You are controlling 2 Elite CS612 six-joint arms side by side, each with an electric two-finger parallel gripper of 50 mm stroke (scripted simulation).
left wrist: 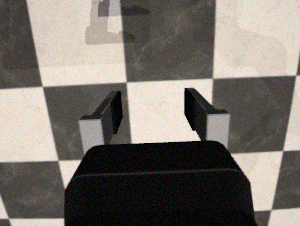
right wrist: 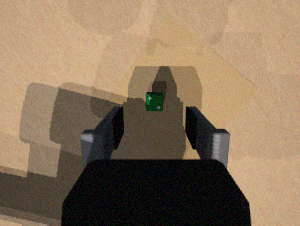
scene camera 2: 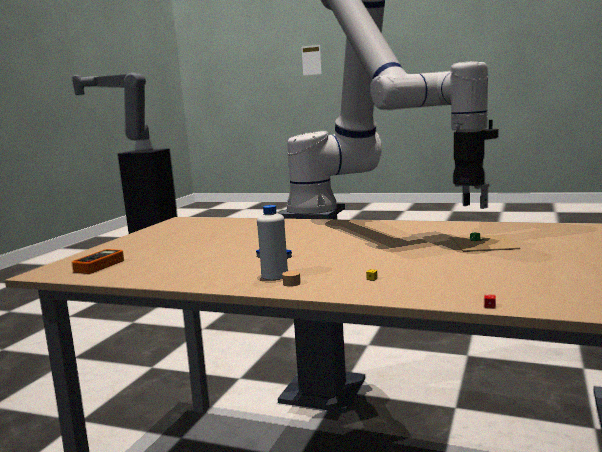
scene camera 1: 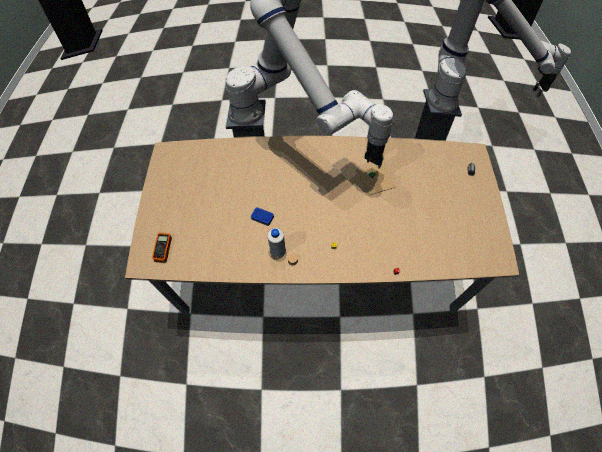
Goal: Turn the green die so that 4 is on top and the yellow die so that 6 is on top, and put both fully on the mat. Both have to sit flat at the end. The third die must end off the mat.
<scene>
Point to a multimeter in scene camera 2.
At 108, 257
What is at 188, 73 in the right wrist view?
A thin tan mat.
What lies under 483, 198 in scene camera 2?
My right gripper.
</scene>
